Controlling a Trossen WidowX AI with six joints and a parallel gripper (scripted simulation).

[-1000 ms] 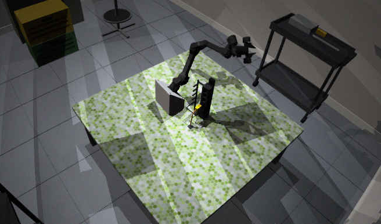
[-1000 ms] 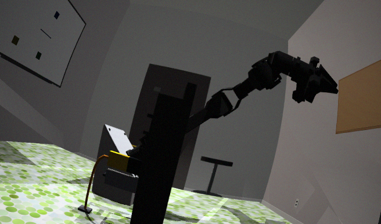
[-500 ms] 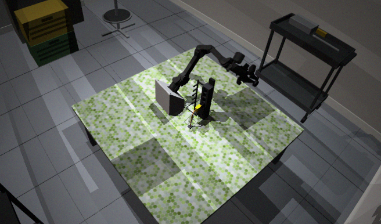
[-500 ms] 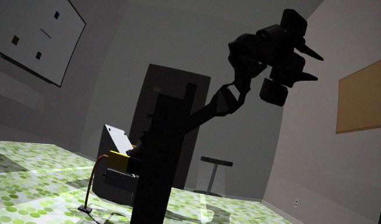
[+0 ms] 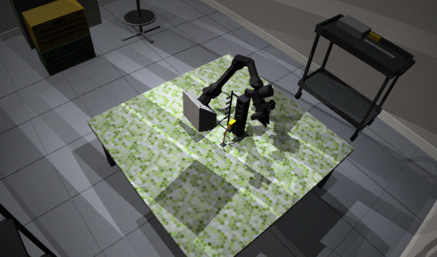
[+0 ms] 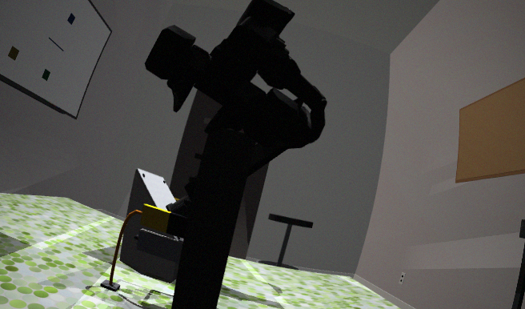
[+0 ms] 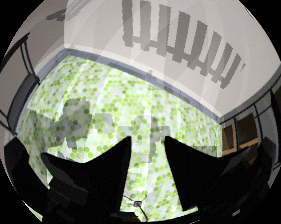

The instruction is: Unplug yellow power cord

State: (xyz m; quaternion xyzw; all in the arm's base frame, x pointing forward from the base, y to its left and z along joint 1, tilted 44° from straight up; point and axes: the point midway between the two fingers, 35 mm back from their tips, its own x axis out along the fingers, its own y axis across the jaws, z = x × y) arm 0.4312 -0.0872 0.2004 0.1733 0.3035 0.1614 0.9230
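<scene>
My gripper tip is 210 mm past the yellow plug, 40 mm to the left of it and 110 mm above it.
</scene>
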